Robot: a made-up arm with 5 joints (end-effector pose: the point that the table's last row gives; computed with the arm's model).
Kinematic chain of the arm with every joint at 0, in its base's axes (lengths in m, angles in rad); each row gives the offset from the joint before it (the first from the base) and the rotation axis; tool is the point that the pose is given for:
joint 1: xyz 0 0 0.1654 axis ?
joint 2: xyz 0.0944 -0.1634 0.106 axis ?
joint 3: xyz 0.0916 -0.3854 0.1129 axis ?
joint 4: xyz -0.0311 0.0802 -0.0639 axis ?
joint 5: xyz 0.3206 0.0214 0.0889 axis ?
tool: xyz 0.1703 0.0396 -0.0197
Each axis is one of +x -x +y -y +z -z.
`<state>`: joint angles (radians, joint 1 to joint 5).
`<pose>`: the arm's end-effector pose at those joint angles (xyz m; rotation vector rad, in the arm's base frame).
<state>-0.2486 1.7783 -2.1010 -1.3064 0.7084</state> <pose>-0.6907 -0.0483 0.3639 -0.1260 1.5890 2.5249</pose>
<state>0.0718 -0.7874 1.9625 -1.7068 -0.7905</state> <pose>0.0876 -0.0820 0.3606 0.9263 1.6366 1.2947</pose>
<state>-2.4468 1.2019 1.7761 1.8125 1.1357</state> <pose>0.0596 0.0859 -0.0539 0.6896 0.5959 0.0710</pose>
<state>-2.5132 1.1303 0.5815 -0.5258 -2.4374</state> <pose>-0.0547 0.1694 -0.4161 0.5303 0.0880 -2.6226</pose>
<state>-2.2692 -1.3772 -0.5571 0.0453 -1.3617</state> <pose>0.6134 -0.4427 0.0653 2.2050 -1.6076 -1.1716</pose>
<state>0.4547 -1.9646 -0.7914 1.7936 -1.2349</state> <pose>0.2760 0.4878 -0.0266 -1.0710 -1.4483 2.3393</pose>
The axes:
joint 1: -x
joint 2: -z
joint 3: +z
joint 4: -x
joint 5: +y

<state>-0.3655 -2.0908 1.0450 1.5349 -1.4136</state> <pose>0.0458 -0.2486 0.1807 -0.9000 1.4828 -1.0598</pose>
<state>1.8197 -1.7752 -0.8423 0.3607 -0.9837</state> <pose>0.5189 0.2168 -0.3581 -1.3023 0.1670 1.6153</pose>
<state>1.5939 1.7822 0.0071 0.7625 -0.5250</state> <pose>-0.1642 0.2417 0.8168 -2.1449 -1.0478 -1.5319</pose>
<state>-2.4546 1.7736 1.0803 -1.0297 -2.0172</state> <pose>-0.1879 0.0993 -0.3514 0.8161 0.7500 -2.7192</pose>
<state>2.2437 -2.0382 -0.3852 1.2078 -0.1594</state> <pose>0.1680 -0.2303 -0.3358 1.8487 -1.1139 -2.0707</pose>
